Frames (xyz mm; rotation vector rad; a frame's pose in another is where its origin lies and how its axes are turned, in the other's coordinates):
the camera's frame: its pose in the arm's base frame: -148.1 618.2 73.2 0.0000 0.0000 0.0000
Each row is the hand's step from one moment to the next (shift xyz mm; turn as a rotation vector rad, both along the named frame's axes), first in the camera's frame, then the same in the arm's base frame.
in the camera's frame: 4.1 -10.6 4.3 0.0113 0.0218 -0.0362
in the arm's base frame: 4.1 -10.6 4.3 0.0113 0.0218 -0.0362
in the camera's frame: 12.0 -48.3 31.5 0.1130 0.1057 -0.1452
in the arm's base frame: 12.0 -48.3 31.5 0.1130 0.1057 -0.1452
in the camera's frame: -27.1 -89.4 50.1 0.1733 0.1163 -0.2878
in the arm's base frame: -27.1 -89.4 50.1 0.1733 0.1163 -0.2878
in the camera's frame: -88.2 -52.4 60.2 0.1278 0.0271 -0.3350
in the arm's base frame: -88.2 -52.4 60.2 0.1278 0.0271 -0.3350
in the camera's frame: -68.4 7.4 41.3 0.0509 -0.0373 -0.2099
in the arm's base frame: -68.4 7.4 41.3 0.0509 -0.0373 -0.2099
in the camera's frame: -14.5 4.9 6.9 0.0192 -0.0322 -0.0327
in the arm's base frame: -14.5 4.9 6.9 0.0192 -0.0322 -0.0327
